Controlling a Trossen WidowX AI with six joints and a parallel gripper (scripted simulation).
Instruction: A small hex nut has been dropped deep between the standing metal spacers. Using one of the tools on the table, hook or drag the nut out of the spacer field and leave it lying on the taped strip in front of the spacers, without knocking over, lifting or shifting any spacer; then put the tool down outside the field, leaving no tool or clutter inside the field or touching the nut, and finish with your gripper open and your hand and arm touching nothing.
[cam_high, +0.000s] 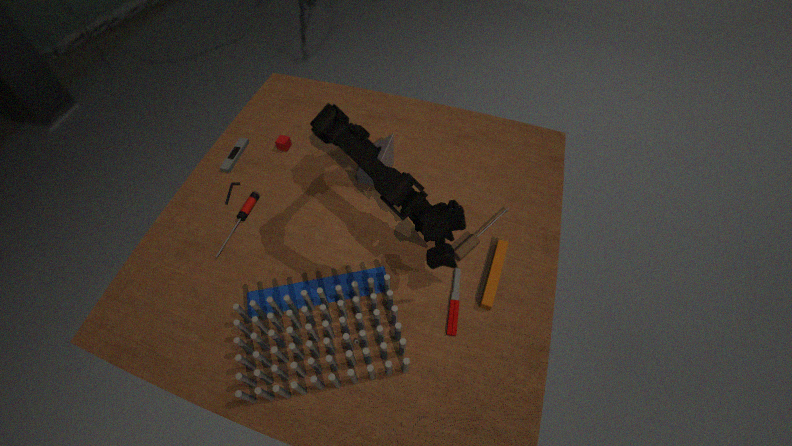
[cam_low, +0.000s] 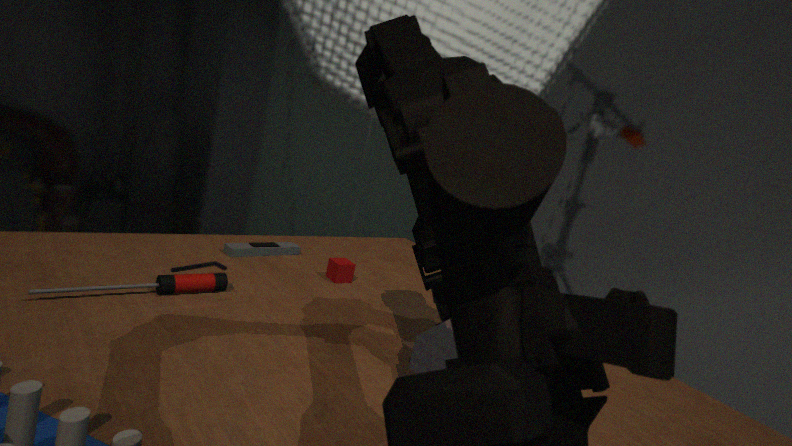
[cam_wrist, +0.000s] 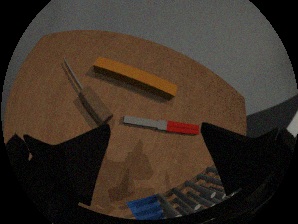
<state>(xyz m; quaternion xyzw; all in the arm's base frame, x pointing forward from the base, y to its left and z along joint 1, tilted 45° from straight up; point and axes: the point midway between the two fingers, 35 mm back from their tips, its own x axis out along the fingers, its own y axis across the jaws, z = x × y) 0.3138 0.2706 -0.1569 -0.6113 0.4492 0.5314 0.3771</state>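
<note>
My gripper tip is now 40 mm past the orange bar, 130 mm to the right of it and 140 mm above it. Round my gripper tip: blue taped strip: 140 mm ahead, 350 mm to the right, 150 mm below; red-and-grey tool: 60 mm ahead, 40 mm to the left, 150 mm below; red cube: 360 mm behind, 690 mm to the right, 130 mm below.
</note>
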